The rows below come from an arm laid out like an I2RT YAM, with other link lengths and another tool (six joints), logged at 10 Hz.
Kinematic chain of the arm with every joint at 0, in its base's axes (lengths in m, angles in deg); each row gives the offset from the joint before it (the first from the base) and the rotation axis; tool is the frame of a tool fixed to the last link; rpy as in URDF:
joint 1: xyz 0 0 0.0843 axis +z
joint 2: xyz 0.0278 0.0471 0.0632 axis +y
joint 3: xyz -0.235 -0.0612 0 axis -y
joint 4: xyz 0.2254 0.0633 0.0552 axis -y
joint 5: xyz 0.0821 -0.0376 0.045 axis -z
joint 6: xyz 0.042 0 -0.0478 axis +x
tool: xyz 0.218 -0.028 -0.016 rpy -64 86.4 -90
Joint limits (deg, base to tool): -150..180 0..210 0..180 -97..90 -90..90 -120..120
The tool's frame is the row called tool.
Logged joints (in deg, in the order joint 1, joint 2, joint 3, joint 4, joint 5, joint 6), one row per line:
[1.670 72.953 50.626 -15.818 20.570 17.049]
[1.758 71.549 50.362 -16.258 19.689 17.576]
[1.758 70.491 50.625 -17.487 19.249 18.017]
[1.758 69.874 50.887 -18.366 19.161 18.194]
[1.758 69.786 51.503 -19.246 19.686 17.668]
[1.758 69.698 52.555 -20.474 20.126 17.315]
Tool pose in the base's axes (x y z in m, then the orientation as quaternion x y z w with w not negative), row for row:
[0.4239 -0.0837 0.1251 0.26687 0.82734 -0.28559 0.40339]
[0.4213 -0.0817 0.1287 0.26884 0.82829 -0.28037 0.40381]
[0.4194 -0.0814 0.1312 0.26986 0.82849 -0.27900 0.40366]
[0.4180 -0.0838 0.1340 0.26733 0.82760 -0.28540 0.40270]
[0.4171 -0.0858 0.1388 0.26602 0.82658 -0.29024 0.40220]
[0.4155 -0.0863 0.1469 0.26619 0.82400 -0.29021 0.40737]
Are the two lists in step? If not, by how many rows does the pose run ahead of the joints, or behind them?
The pose runs 1 row ahead of the joints: the pose in row i belongs to the joints in row i + 1.
